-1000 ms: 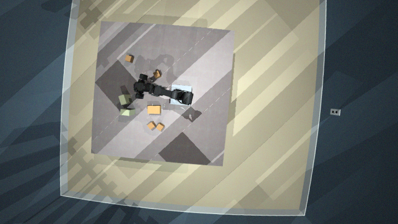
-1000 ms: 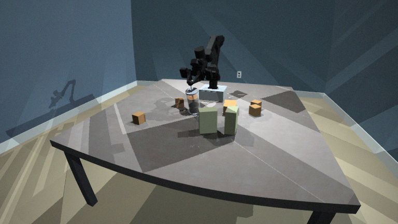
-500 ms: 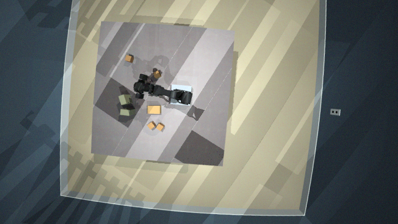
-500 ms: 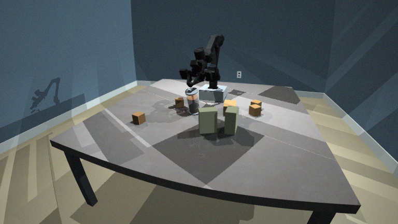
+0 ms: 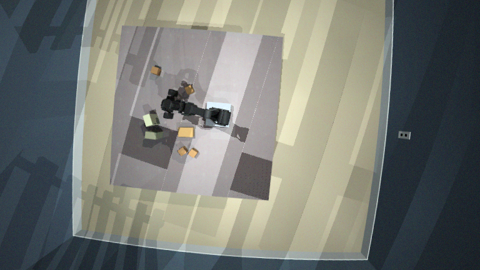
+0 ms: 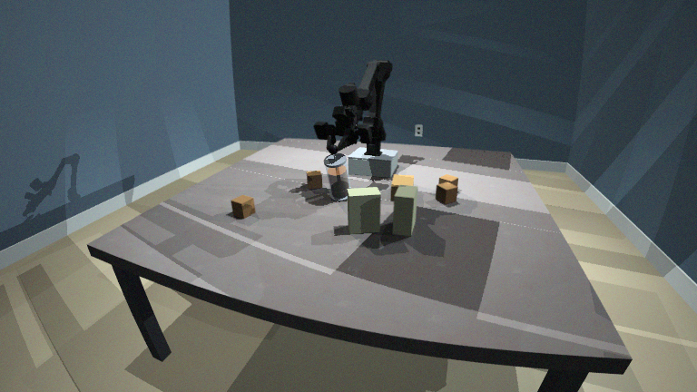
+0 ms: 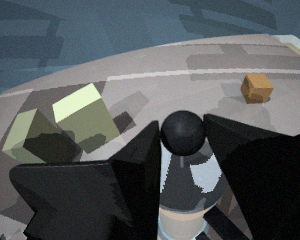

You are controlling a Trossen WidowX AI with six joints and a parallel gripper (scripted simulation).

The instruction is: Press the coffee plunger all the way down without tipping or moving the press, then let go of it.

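Right now the coffee press is 8 cm below my gripper tip and 5 cm behind it.
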